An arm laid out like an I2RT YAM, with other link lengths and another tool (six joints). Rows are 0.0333 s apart.
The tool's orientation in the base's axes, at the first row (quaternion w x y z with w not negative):
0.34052, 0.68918, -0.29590, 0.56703
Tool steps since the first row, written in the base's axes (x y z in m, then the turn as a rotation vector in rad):
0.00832, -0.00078, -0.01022, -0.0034, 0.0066, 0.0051
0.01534, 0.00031, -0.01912, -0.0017, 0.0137, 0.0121
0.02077, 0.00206, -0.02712, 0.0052, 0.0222, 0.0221
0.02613, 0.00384, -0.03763, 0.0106, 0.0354, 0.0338
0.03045, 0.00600, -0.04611, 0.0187, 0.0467, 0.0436
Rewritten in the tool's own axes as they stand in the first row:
-0.00852, -0.00751, 0.00673, 0.0043, -0.0005, -0.0079
-0.01601, -0.01492, 0.01104, 0.0113, -0.0052, -0.0135
-0.02293, -0.02134, 0.01378, 0.0222, -0.0143, -0.0176
-0.03233, -0.02806, 0.01677, 0.0344, -0.0249, -0.0266
-0.03992, -0.03391, 0.01860, 0.0453, -0.0367, -0.0322

